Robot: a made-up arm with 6 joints. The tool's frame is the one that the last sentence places. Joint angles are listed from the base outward.
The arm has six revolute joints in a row. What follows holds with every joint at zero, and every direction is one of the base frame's.
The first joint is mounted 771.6 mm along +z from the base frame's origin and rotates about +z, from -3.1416 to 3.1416 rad.
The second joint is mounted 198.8 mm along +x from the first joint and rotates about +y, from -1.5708 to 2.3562 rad.
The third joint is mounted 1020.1 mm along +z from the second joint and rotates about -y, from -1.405 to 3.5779 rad.
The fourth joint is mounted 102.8 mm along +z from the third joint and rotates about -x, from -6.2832 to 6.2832 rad.
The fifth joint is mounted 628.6 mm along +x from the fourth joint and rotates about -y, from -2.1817 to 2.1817 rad.
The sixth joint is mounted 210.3 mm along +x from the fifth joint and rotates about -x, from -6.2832 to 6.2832 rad.
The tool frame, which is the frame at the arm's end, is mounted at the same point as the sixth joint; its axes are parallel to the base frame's.
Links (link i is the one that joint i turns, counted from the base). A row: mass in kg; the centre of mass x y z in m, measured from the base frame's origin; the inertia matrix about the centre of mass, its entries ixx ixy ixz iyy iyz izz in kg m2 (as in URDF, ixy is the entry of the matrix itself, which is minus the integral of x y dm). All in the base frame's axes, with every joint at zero. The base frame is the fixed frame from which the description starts. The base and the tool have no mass.
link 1: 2.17; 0.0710 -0.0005 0.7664; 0.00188 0 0 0.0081 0 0.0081
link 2: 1.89; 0.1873 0.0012 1.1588; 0.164 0 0 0.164 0 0.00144
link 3: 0.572; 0.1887 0.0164 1.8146; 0.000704 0 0 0.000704 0 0.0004
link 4: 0.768; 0.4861 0.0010 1.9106; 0.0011 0 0 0.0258 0 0.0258
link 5: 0.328; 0.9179 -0.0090 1.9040; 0.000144 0 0 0.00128 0 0.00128
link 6: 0.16; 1.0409 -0.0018 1.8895; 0.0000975 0 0 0.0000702 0 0.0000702
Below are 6 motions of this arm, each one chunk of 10 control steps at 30 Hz.
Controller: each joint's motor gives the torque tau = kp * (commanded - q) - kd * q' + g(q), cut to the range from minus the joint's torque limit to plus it. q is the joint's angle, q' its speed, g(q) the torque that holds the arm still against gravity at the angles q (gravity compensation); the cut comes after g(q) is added. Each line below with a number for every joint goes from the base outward.
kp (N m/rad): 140 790 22 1.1 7.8 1.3
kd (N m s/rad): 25 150 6.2 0.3 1.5 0.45
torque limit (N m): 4.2 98 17 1.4 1.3 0.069
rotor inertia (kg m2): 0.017 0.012 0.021 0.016 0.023 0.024
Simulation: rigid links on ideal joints. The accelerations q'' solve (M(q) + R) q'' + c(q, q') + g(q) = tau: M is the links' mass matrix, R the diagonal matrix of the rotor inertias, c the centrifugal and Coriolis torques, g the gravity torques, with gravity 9.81 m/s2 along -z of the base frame. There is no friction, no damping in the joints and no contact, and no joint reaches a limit. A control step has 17 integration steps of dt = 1/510 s. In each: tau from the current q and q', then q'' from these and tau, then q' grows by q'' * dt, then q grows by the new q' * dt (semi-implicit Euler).
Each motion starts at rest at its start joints. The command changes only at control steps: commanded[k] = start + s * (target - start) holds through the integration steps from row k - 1 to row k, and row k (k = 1, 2, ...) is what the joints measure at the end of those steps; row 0 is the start. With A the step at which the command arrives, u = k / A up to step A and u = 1 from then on. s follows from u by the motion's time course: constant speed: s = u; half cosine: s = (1 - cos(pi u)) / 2; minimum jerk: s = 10 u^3 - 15 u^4 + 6 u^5; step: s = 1 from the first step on.
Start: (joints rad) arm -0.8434 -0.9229 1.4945 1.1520 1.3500 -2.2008
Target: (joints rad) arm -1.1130 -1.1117 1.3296 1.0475 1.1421 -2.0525
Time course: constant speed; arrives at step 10
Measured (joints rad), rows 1 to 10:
1: -0.8445 -0.9251 1.4897 1.1516 1.3480 -2.2004
2: -0.8480 -0.9298 1.4813 1.1518 1.3424 -2.1992
3: -0.8540 -0.9368 1.4711 1.1525 1.3335 -2.1968
4: -0.8627 -0.9457 1.4601 1.1534 1.3221 -2.1933
5: -0.8740 -0.9564 1.4488 1.1538 1.3089 -2.1887
6: -0.8877 -0.9685 1.4375 1.1528 1.2941 -2.1830
7: -0.9039 -0.9818 1.4263 1.1499 1.2782 -2.1764
8: -0.9223 -0.9962 1.4152 1.1446 1.2613 -2.1688
9: -0.9429 -1.0114 1.4043 1.1368 1.2436 -2.1605
10: -0.9655 -1.0273 1.3935 1.1266 1.2253 -2.1515

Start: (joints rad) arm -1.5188 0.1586 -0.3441 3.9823 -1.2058 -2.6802
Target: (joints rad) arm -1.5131 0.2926 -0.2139 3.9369 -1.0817 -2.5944
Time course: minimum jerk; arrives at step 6
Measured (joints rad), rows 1 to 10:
1: -1.5188 0.1591 -0.3436 3.9824 -1.2059 -2.6801
2: -1.5186 0.1623 -0.3405 3.9831 -1.2056 -2.6795
3: -1.5182 0.1705 -0.3328 3.9840 -1.2030 -2.6777
4: -1.5174 0.1838 -0.3207 3.9841 -1.1956 -2.6741
5: -1.5165 0.1999 -0.3068 3.9821 -1.1828 -2.6690
6: -1.5157 0.2154 -0.2945 3.9778 -1.1666 -2.6630
7: -1.5151 0.2287 -0.2848 3.9721 -1.1505 -2.6567
8: -1.5147 0.2399 -0.2773 3.9663 -1.1363 -2.6506
9: -1.5144 0.2492 -0.2711 3.9612 -1.1244 -2.6449
10: -1.5143 0.2568 -0.2659 3.9569 -1.1148 -2.6396

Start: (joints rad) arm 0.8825 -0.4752 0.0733 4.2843 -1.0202 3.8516
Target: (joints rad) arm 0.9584 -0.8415 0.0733 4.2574 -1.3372 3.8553
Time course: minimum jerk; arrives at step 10
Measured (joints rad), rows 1 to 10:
1: 0.8826 -0.4755 0.0729 4.2843 -1.0201 3.8516
2: 0.8831 -0.4779 0.0703 4.2841 -1.0199 3.8516
3: 0.8846 -0.4848 0.0636 4.2849 -1.0208 3.8514
4: 0.8877 -0.4987 0.0524 4.2882 -1.0249 3.8512
5: 0.8923 -0.5206 0.0385 4.2955 -1.0349 3.8509
6: 0.8986 -0.5501 0.0248 4.3073 -1.0526 3.8505
7: 0.9059 -0.5849 0.0150 4.3221 -1.0782 3.8502
8: 0.9136 -0.6219 0.0118 4.3371 -1.1105 3.8500
9: 0.9210 -0.6574 0.0163 4.3484 -1.1464 3.8501
10: 0.9275 -0.6890 0.0274 4.3527 -1.1823 3.8504

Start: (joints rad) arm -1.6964 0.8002 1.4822 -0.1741 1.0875 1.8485
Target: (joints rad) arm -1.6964 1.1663 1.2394 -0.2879 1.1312 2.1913
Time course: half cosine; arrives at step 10
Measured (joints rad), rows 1 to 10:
1: -1.6964 0.8012 1.4839 -0.1739 1.0878 1.8487
2: -1.6964 0.8051 1.4897 -0.1729 1.0893 1.8499
3: -1.6965 0.8138 1.4996 -0.1703 1.0931 1.8529
4: -1.6966 0.8284 1.5119 -0.1660 1.0996 1.8587
5: -1.6967 0.8492 1.5237 -0.1602 1.1081 1.8677
6: -1.6968 0.8757 1.5316 -0.1540 1.1175 1.8800
7: -1.6969 0.9068 1.5327 -0.1486 1.1262 1.8959
8: -1.6969 0.9403 1.5246 -0.1454 1.1330 1.9150
9: -1.6968 0.9741 1.5062 -0.1456 1.1366 1.9369
10: -1.6966 1.0055 1.4777 -0.1500 1.1364 1.9598

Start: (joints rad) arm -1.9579 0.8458 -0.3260 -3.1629 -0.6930 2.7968
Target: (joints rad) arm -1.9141 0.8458 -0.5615 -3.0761 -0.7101 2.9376
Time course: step
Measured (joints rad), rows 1 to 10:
1: -1.9571 0.8454 -0.3335 -3.1623 -0.7005 2.7985
2: -1.9548 0.8450 -0.3489 -3.1607 -0.7087 2.8035
3: -1.9513 0.8449 -0.3677 -3.1579 -0.7131 2.8116
4: -1.9470 0.8449 -0.3877 -3.1537 -0.7145 2.8216
5: -1.9422 0.8451 -0.4077 -3.1481 -0.7141 2.8321
6: -1.9373 0.8453 -0.4267 -3.1413 -0.7127 2.8425
7: -1.9325 0.8455 -0.4444 -3.1337 -0.7109 2.8522
8: -1.9280 0.8457 -0.4604 -3.1255 -0.7092 2.8612
9: -1.9240 0.8459 -0.4748 -3.1173 -0.7076 2.8694
10: -1.9205 0.8460 -0.4875 -3.1092 -0.7063 2.8768

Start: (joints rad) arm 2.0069 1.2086 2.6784 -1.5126 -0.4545 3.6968
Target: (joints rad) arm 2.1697 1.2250 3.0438 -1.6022 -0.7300 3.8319
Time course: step
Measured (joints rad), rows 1 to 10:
1: 2.0072 1.2113 2.6915 -1.5084 -0.4750 3.6982
2: 2.0087 1.2145 2.7165 -1.5028 -0.5120 3.7025
3: 2.0118 1.2168 2.7461 -1.5000 -0.5477 3.7099
4: 2.0165 1.2184 2.7771 -1.5013 -0.5782 3.7193
5: 2.0231 1.2195 2.8075 -1.5064 -0.6035 3.7293
6: 2.0314 1.2203 2.8364 -1.5148 -0.6244 3.7393
7: 2.0415 1.2210 2.8629 -1.5254 -0.6416 3.7487
8: 2.0535 1.2215 2.8869 -1.5371 -0.6558 3.7575
9: 2.0673 1.2219 2.9083 -1.5492 -0.6676 3.7655
10: 2.0826 1.2223 2.9270 -1.5609 -0.6778 3.7728

